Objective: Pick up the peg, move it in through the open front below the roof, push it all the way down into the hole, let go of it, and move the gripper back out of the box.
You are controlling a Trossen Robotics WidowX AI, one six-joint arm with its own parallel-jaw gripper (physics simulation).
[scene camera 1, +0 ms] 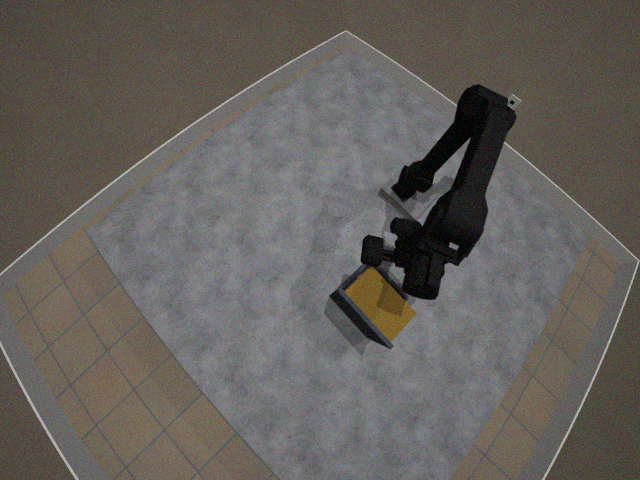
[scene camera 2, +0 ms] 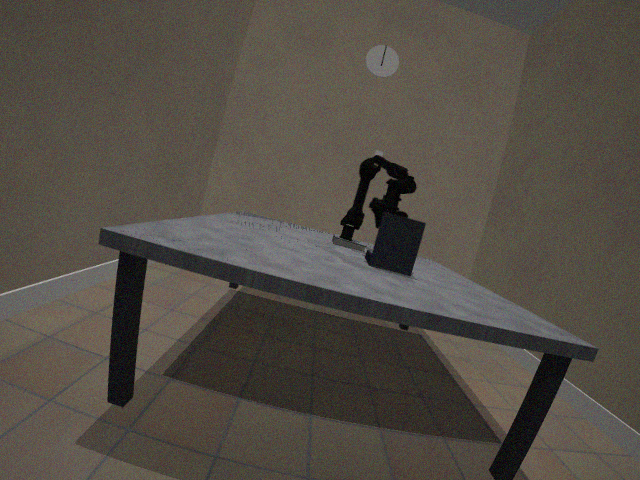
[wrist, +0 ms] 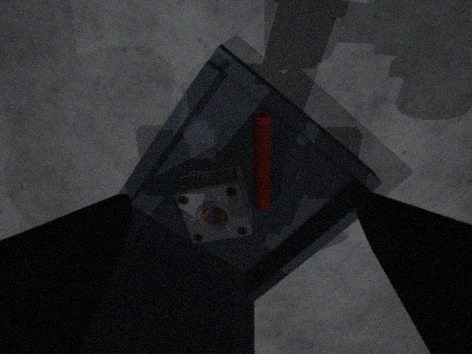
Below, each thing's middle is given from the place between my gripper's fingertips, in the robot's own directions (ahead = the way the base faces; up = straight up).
Scene:
I see my gripper 60 mm short of the dark box (scene camera 1: 345,303), 40 mm to the right of it and 30 mm above it. The rest, counted from my hand: box roof (scene camera 1: 390,313) (90 mm ahead, 70 mm above, 40 mm to the left).

